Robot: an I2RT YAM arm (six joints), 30 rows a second.
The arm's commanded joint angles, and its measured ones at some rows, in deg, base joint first. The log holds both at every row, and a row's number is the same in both.
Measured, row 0:
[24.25, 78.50, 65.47, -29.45, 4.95, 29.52]
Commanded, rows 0 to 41:
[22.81, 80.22, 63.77, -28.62, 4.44, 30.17]
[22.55, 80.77, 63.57, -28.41, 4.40, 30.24]
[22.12, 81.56, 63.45, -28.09, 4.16, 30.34]
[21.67, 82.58, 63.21, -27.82, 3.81, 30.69]
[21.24, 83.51, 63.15, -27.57, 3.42, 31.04]
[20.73, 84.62, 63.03, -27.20, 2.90, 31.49]
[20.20, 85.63, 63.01, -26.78, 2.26, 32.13]
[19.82, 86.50, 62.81, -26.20, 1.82, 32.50]
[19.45, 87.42, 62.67, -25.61, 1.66, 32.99]
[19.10, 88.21, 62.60, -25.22, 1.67, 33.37]
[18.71, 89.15, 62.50, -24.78, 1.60, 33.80]
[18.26, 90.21, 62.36, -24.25, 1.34, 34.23]
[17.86, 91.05, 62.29, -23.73, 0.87, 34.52]
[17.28, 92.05, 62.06, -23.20, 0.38, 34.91]
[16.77, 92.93, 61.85, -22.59, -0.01, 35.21]
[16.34, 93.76, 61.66, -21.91, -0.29, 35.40]
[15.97, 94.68, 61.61, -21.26, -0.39, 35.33]
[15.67, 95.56, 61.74, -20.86, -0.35, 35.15]
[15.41, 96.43, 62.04, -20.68, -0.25, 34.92]
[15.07, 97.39, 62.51, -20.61, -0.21, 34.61]
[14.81, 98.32, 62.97, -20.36, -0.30, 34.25]
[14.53, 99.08, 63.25, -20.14, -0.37, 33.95]
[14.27, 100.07, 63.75, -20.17, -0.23, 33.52]
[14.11, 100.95, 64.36, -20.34, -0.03, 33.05]
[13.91, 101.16, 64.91, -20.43, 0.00, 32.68]
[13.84, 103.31, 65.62, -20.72, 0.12, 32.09]
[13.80, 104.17, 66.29, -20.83, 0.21, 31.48]
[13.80, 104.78, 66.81, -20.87, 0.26, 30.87]
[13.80, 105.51, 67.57, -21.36, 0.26, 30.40]
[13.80, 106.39, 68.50, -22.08, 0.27, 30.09]
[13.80, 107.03, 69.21, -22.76, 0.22, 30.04]
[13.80, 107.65, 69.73, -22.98, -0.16, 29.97]
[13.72, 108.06, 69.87, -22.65, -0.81, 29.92]
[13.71, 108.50, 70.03, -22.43, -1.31, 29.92]
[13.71, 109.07, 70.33, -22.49, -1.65, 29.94]
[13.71, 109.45, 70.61, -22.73, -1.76, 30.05]
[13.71, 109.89, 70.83, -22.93, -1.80, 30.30]
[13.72, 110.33, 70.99, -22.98, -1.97, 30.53]
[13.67, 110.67, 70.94, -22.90, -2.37, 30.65]
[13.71, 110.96, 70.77, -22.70, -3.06, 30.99]
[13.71, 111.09, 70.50, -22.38, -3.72, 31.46]
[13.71, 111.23, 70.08, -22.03, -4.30, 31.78]
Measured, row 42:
[13.93, 109.71, 69.95, -22.24, -2.11, 31.16]
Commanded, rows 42 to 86:
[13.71, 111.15, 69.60, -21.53, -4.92, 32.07]
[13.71, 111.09, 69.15, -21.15, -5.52, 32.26]
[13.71, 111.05, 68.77, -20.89, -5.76, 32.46]
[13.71, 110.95, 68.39, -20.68, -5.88, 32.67]
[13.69, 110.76, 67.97, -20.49, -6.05, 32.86]
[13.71, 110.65, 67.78, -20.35, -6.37, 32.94]
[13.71, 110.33, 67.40, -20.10, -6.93, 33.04]
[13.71, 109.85, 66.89, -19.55, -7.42, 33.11]
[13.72, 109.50, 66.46, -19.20, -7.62, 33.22]
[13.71, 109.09, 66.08, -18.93, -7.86, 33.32]
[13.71, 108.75, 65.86, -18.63, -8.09, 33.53]
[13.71, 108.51, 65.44, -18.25, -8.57, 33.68]
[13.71, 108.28, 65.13, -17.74, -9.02, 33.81]
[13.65, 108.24, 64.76, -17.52, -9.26, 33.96]
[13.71, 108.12, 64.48, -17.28, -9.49, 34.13]
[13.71, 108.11, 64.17, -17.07, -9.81, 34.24]
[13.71, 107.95, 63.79, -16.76, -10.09, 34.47]
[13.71, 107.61, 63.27, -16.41, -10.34, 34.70]
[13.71, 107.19, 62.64, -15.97, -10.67, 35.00]
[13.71, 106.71, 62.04, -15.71, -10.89, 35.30]
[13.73, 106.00, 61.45, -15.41, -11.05, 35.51]
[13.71, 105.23, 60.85, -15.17, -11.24, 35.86]
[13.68, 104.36, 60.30, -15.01, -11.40, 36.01]
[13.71, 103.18, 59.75, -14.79, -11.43, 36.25]
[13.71, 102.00, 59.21, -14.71, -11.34, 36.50]
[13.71, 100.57, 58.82, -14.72, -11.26, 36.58]
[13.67, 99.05, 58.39, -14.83, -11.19, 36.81]
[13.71, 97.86, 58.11, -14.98, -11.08, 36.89]
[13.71, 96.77, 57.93, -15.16, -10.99, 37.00]
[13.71, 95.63, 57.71, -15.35, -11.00, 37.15]
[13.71, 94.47, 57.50, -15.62, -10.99, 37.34]
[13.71, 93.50, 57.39, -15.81, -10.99, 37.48]
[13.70, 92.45, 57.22, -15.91, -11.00, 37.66]
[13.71, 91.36, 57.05, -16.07, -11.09, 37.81]
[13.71, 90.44, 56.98, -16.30, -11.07, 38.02]
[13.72, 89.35, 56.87, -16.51, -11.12, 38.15]
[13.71, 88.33, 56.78, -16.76, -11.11, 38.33]
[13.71, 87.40, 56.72, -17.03, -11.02, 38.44]
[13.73, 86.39, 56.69, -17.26, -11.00, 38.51]
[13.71, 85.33, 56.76, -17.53, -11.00, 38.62]
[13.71, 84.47, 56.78, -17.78, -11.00, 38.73]
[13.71, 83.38, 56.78, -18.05, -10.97, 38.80]
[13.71, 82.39, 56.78, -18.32, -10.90, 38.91]
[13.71, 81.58, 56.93, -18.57, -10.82, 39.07]
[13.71, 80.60, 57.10, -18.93, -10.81, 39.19]
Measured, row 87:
[13.82, 83.81, 57.04, -18.72, -10.79, 38.37]
